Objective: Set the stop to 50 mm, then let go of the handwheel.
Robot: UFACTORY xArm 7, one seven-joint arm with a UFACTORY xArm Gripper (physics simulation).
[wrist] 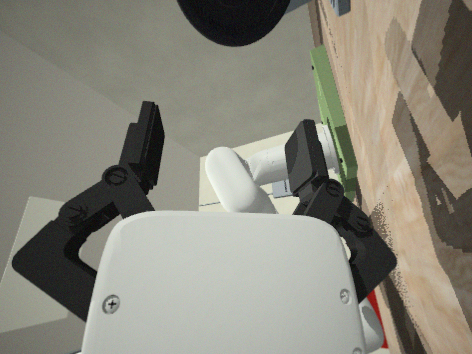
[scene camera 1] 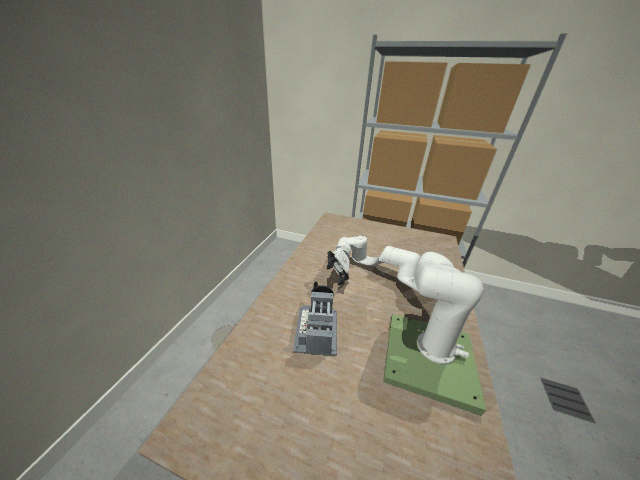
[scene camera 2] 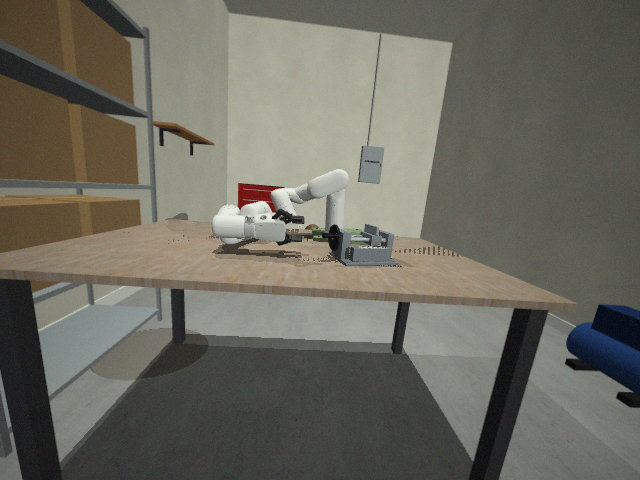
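The grey stop fixture stands on the table, with a stop block on its rods and a pale scale along one side. The scale's figures are too small to read. The black handwheel is at the fixture's end; its lower rim shows at the top of the wrist view. My gripper is wide open and empty. Its fingers point toward the handwheel's side of the fixture, with a gap between fingertips and wheel.
The arm's green base plate is bolted on the wooden table, beside the fixture. A shelf rack with brown boxes stands beyond the table. A red cabinet stands behind the arm.
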